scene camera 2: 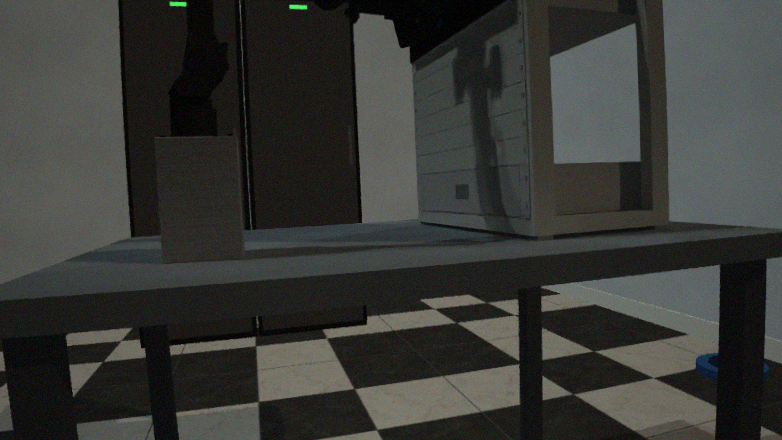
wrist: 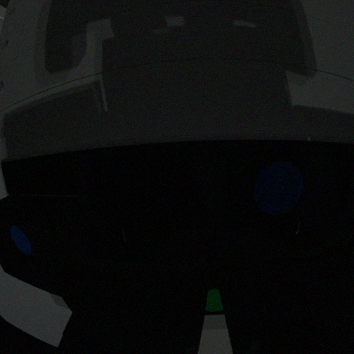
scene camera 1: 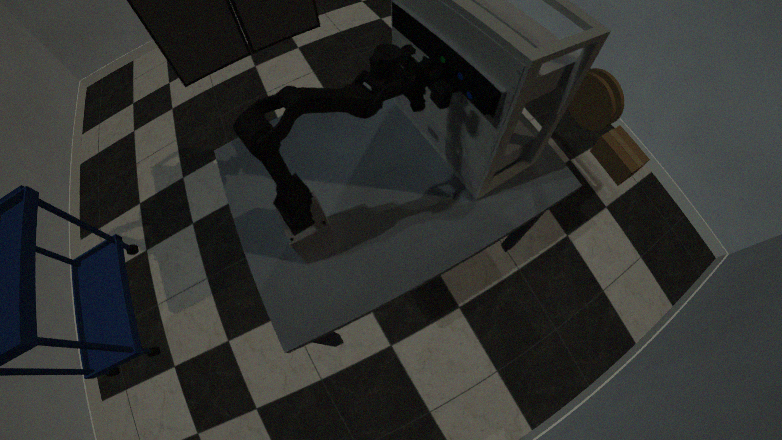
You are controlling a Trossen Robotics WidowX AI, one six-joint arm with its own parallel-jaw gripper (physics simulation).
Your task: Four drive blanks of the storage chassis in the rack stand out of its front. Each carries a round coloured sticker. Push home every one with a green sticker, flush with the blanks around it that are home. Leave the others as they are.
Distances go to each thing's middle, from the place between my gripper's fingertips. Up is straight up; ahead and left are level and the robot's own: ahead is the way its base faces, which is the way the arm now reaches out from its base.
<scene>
The rack (scene camera 2: 482, 96) is 15 cm ahead of my hand, 14 cm below it and 6 cm to the left of it.
</scene>
